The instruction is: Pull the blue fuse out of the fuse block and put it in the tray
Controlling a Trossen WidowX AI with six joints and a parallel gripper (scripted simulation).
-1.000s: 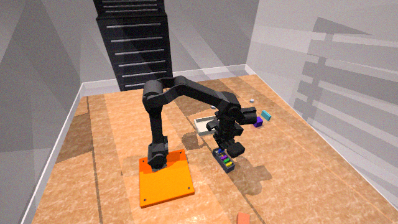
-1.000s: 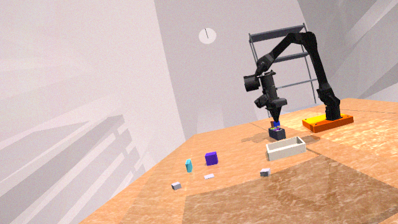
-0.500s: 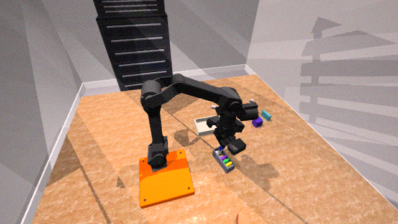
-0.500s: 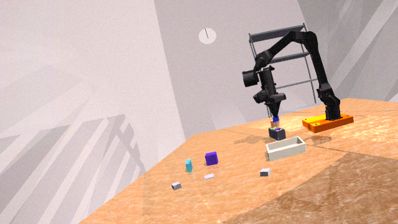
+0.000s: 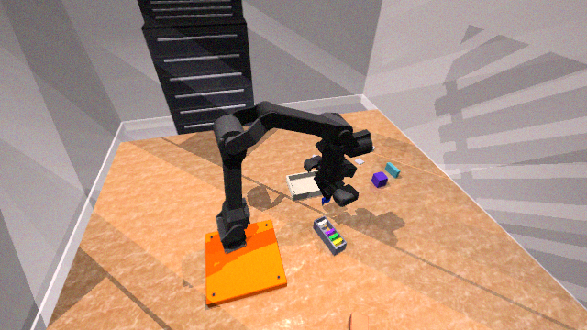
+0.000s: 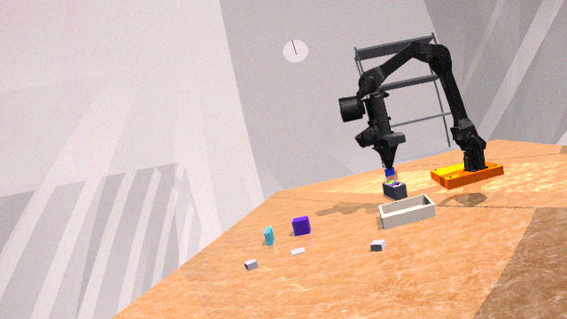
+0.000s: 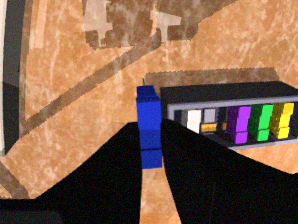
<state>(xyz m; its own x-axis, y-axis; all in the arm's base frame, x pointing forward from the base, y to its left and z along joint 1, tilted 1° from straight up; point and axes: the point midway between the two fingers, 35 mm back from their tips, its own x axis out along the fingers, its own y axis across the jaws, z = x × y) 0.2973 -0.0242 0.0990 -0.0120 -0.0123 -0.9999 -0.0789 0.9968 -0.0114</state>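
The pale tray is 20 mm ahead of my gripper tip, 150 mm to the left of it and 100 mm below it. Also, from my gripper tip: purple cube: 280 mm ahead, 50 mm to the left, 80 mm below; blue fuse: 10 mm below.
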